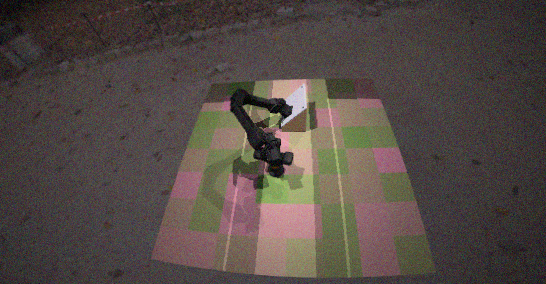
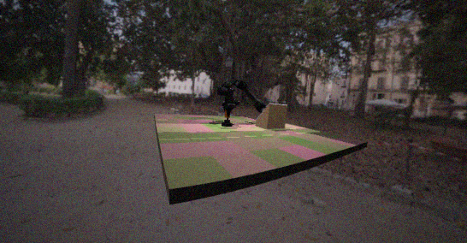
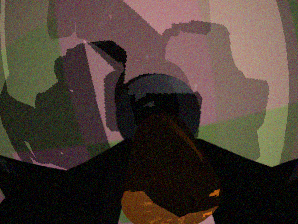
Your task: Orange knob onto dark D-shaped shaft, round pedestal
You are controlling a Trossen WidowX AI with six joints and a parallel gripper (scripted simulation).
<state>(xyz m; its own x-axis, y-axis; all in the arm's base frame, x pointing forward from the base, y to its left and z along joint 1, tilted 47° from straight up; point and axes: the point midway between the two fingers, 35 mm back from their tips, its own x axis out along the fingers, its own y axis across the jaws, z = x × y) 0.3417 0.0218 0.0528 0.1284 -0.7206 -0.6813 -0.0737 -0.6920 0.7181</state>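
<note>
Now: gripper tip 2 cm below the orange knob. From my gripper tip the other things lie so: round dark pedestal: 4 cm below.
</note>
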